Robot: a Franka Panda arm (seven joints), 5 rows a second.
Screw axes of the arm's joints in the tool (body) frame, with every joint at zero. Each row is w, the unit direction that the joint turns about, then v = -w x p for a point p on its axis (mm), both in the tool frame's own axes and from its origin. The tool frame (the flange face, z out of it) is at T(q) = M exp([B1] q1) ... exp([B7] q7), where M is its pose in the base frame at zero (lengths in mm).
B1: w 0 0 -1 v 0 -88 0
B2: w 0 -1 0 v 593 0 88
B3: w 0 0 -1 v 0 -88 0
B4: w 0 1 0 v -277 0 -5.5
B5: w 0 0 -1 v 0 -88 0
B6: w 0 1 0 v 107 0 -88
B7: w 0 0 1 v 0 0 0
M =
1 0 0 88
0 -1 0 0
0 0 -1 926
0 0 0 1
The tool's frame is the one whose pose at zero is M.
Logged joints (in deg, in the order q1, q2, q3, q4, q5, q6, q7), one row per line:
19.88, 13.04, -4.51, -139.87, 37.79, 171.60, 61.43
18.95, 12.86, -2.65, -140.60, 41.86, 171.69, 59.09
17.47, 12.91, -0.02, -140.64, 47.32, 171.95, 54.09
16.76, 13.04, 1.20, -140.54, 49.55, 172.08, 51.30
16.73, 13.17, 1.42, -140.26, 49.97, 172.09, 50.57
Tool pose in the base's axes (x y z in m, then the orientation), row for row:
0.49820, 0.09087, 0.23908, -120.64, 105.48, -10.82
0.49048, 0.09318, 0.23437, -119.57, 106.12, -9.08
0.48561, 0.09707, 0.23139, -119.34, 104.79, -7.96
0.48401, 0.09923, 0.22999, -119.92, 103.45, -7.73
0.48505, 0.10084, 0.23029, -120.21, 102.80, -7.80
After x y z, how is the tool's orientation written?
As a rotation vector, in degrees.
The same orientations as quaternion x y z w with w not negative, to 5 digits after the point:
-0.74039, 0.64735, -0.06640, 0.16836
-0.73552, 0.65278, -0.05585, 0.17255
-0.73794, 0.64797, -0.04922, 0.18209
-0.74309, 0.64104, -0.04790, 0.18598
-0.74558, 0.63760, -0.04838, 0.18769

